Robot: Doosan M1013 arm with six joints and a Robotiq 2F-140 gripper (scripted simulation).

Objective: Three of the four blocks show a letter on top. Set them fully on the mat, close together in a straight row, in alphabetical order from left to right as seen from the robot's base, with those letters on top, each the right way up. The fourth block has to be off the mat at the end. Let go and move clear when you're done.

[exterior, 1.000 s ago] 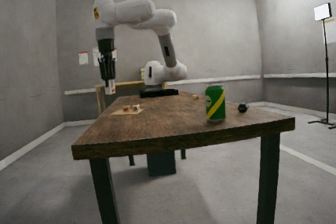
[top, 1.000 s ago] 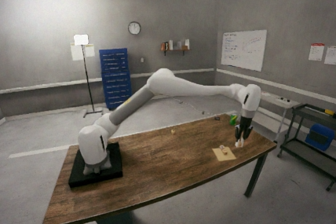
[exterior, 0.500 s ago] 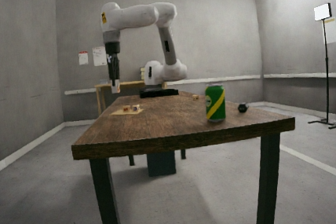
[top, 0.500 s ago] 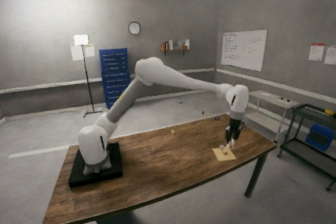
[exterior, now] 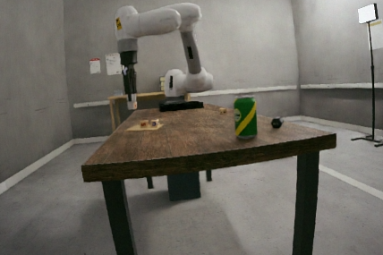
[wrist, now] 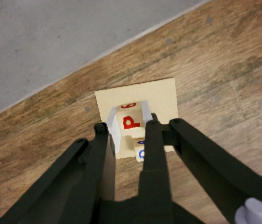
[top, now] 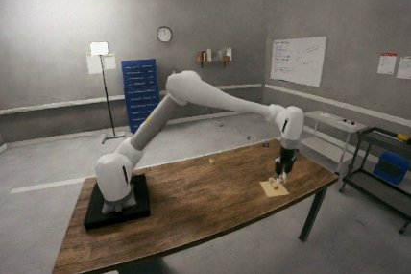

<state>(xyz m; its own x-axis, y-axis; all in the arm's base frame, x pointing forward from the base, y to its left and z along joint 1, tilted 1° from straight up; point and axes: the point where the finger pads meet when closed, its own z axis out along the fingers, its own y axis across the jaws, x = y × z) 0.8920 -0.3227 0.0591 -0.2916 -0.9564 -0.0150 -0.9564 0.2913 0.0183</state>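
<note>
Right now my hand is 10 mm short of the tan mat, 50 mm to the right of it and 120 mm above it. The rest, counted from my hand: green can (430 mm ahead, 330 mm to the left, 60 mm below); then dark object (340 mm ahead, 500 mm to the left, 100 mm below).
</note>
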